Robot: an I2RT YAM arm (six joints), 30 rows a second.
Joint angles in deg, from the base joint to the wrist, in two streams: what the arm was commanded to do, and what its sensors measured. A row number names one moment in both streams.
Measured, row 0:
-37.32, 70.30, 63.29, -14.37, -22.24, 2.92
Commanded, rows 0 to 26:
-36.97, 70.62, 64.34, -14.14, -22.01, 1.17
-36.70, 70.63, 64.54, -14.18, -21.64, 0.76
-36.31, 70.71, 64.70, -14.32, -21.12, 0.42
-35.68, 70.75, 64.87, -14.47, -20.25, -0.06
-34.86, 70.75, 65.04, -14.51, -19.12, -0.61
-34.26, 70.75, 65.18, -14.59, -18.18, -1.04
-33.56, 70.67, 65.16, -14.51, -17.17, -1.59
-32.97, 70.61, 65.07, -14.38, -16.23, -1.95
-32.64, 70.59, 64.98, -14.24, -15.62, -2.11
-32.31, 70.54, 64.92, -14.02, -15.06, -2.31
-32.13, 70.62, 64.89, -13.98, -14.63, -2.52
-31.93, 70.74, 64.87, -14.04, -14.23, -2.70
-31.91, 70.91, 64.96, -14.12, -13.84, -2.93
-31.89, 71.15, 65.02, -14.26, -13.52, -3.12
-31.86, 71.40, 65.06, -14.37, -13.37, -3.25
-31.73, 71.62, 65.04, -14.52, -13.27, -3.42
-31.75, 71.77, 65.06, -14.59, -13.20, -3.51
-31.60, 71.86, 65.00, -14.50, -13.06, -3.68
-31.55, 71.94, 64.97, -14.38, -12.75, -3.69
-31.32, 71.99, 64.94, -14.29, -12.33, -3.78
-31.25, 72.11, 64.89, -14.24, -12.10, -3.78
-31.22, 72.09, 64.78, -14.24, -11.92, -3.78
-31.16, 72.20, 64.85, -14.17, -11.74, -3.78
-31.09, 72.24, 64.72, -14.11, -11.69, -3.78
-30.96, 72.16, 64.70, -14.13, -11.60, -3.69
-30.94, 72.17, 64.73, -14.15, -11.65, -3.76
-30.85, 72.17, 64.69, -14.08, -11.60, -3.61
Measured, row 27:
-31.14, 72.16, 64.60, -14.83, -12.10, -3.16
